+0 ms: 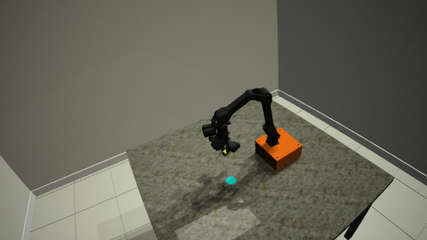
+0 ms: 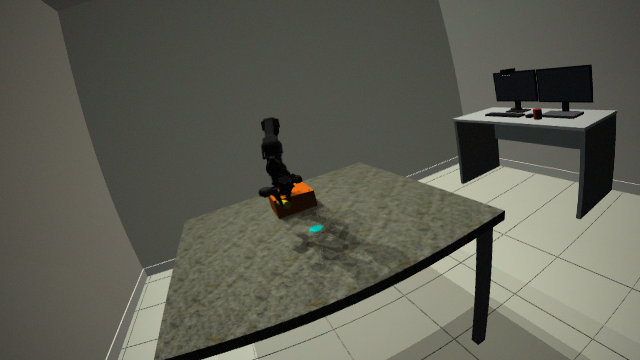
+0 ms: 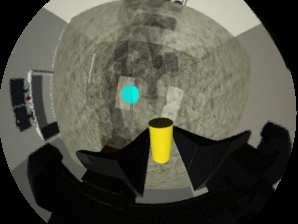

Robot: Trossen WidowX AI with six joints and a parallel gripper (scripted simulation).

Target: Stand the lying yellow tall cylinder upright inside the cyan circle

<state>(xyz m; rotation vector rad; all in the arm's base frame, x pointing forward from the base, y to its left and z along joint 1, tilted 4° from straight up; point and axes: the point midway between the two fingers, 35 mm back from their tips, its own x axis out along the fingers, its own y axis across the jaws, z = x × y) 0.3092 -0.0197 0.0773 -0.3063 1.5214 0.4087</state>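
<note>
Right now the cyan circle is 140 mm below my gripper tip, 90 mm to the left of it and 20 mm ahead of it. Also, from my gripper tip: yellow tall cylinder: 20 mm behind, 10 mm to the right.
</note>
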